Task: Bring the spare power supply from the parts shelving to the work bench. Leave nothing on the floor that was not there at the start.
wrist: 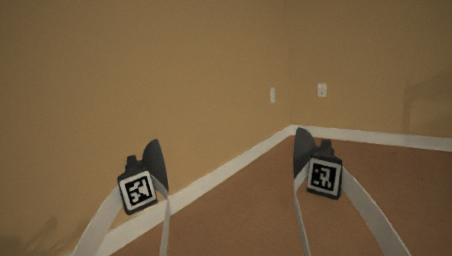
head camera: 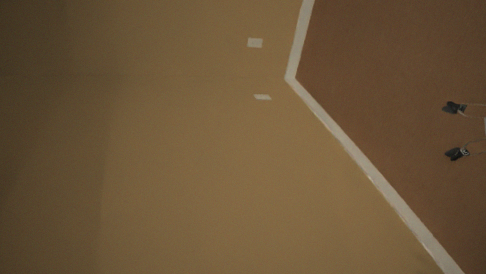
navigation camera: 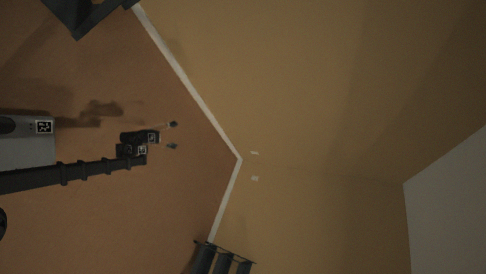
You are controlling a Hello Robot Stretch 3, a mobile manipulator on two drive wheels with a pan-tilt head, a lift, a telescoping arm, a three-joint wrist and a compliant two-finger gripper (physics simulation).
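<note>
My gripper is open, its two fingers well apart with no object between them. It hangs above the brown floor, facing a room corner. The spare power supply and the work bench do not show in these views. A dark unit with several shelf-like boards is cut off at the bottom of the navigation view; I cannot tell whether it is the parts shelving.
Tan walls meet at the corner, with white baseboard along them. Two white outlet plates flank the corner. A dark angular frame shows at the navigation view's top left.
</note>
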